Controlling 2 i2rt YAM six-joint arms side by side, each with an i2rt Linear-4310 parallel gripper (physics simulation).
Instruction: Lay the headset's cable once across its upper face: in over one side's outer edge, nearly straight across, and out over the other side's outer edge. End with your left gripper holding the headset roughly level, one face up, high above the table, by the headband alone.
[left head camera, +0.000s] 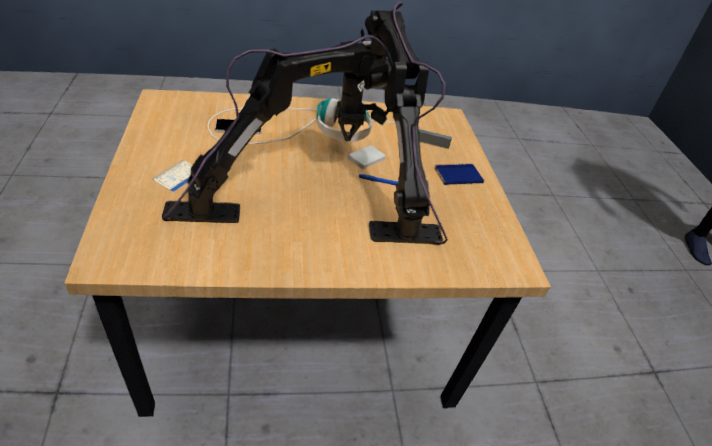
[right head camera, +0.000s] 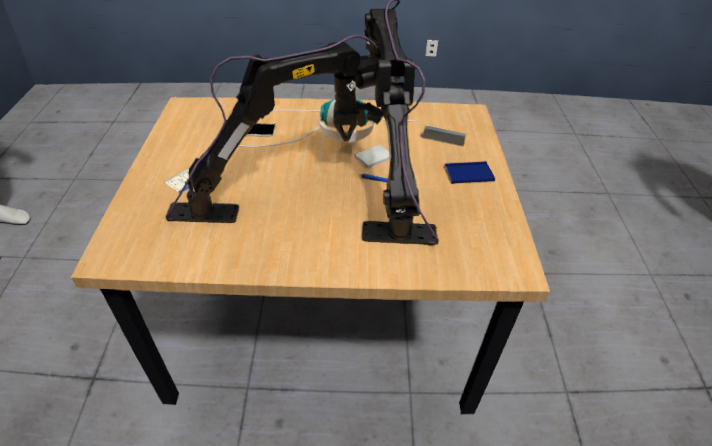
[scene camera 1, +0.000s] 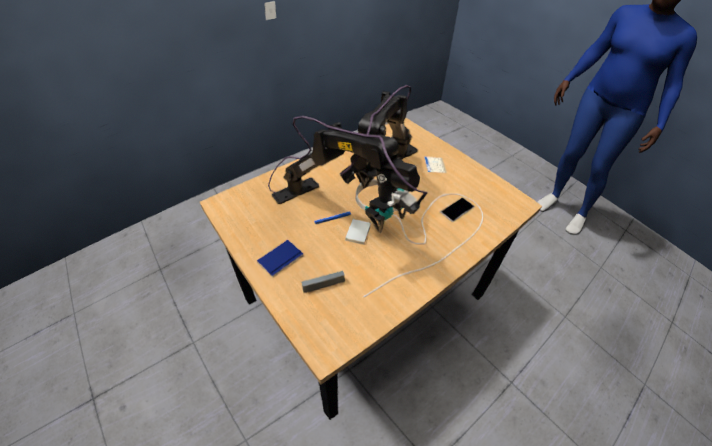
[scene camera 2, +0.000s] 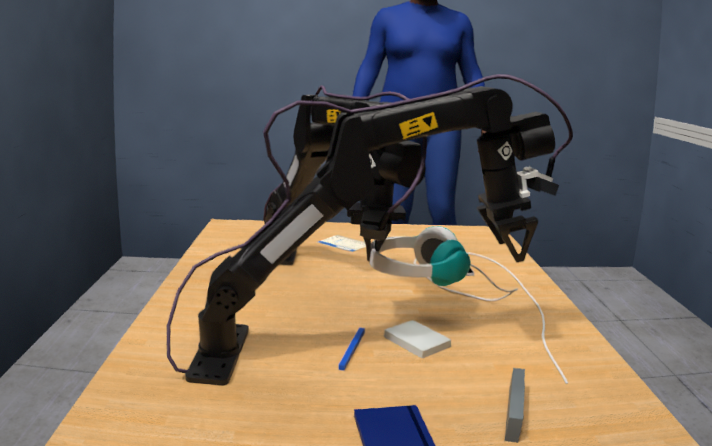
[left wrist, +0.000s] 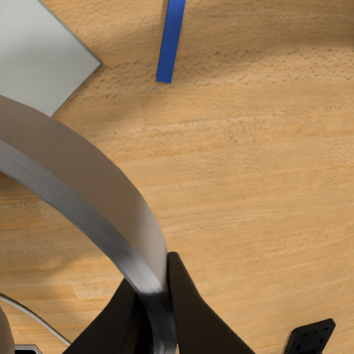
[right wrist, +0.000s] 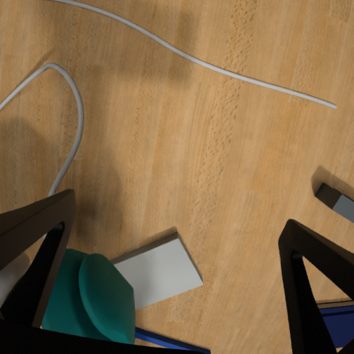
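Seen in the pictures: left gripper, fingertip midpoint: (left head camera: 347, 140) (right head camera: 346, 140) (scene camera 1: 364, 187) (scene camera 2: 371, 260); right gripper, fingertip midpoint: (scene camera 1: 390, 225) (scene camera 2: 511, 252); left arm's base, origin of the base link: (left head camera: 201, 213) (right head camera: 202, 213) (scene camera 1: 399, 154); right arm's base, origin of the base link: (left head camera: 405, 233) (right head camera: 399, 234) (scene camera 1: 295, 191) (scene camera 2: 219, 353).
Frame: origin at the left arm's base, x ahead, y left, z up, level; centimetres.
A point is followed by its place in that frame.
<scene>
My left gripper (left head camera: 349, 135) @[x 20.1, y -39.3, z 12.1 cm] (scene camera 2: 370, 253) @[x 20.1, y -39.3, z 12.1 cm] is shut on the headband of the white and teal headset (left head camera: 336, 132) @[x 20.4, y -36.0, z 14.3 cm] (scene camera 2: 404, 268) @[x 25.4, y -46.9, z 13.5 cm] (left wrist: 102, 170), holding it roughly level above the table. The ear cups point away from this gripper; one teal cup shows in the right wrist view (right wrist: 107, 300). My right gripper (scene camera 2: 509, 249) @[x 43.7, y -47.9, z 17.1 cm] (right wrist: 182, 216) is open and empty, above and beyond the ear cups. The white cable (left head camera: 283, 139) @[x 36.4, y -21.5, z 0.2 cm] (scene camera 1: 446, 257) @[x 56.5, y -30.1, z 0.2 cm] (scene camera 2: 541, 309) @[x 56.1, y -35.3, z 0.4 cm] (right wrist: 225, 72) droops from the headset and loops over the table; its free end lies past the right gripper. In the left head camera the right gripper is hidden behind the arms.
A light grey box (scene camera 1: 357, 231) @[x 28.7, y -48.7, z 1.5 cm] (scene camera 2: 417, 338) @[x 28.2, y -49.5, z 1.5 cm] and blue pen (scene camera 1: 332, 217) @[x 17.0, y -51.7, z 1.0 cm] lie near the headset. A phone (scene camera 1: 457, 209) @[x 42.8, y -7.4, z 0.8 cm] lies within the cable's loop. A grey block (scene camera 1: 323, 281) @[x 41.0, y -72.1, z 3.8 cm], blue notebook (scene camera 1: 280, 257) @[x 22.6, y -77.7, z 1.2 cm] and paper card (scene camera 1: 434, 164) @[x 15.4, y 8.3, z 0.2 cm] lie farther out. The forearms are close together above the table.
</scene>
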